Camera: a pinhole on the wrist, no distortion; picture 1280 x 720 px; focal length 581.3 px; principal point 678.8 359.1 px. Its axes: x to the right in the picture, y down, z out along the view. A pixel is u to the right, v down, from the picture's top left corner.
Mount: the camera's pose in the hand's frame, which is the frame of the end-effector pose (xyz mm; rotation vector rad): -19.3 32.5 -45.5 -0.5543 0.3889 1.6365
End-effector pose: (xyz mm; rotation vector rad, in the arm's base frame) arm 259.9 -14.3 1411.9 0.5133 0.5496 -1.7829
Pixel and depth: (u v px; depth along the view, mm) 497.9 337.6 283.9
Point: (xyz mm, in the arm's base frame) 367.4 -157.7 1612.7
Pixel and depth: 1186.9 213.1 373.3
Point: 755.4 -192.0 1425.2
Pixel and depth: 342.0 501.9 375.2
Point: 317.0 -147.3 1794.0
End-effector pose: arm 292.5 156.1 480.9 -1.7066 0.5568 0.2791
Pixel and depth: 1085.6 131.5 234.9
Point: 165.9 171.0 190.4
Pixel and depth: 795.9 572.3 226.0
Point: 97.9 267.8 365.9
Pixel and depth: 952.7 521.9 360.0
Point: -24.1 293.8 231.3
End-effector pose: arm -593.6 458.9 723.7 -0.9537 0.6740 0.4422
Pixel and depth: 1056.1 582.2 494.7
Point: -1086.0 867.7 677.9
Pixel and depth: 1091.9 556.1 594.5
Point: -1185.9 957.4 629.5
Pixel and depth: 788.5 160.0 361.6
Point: -673.6 808.9 597.2
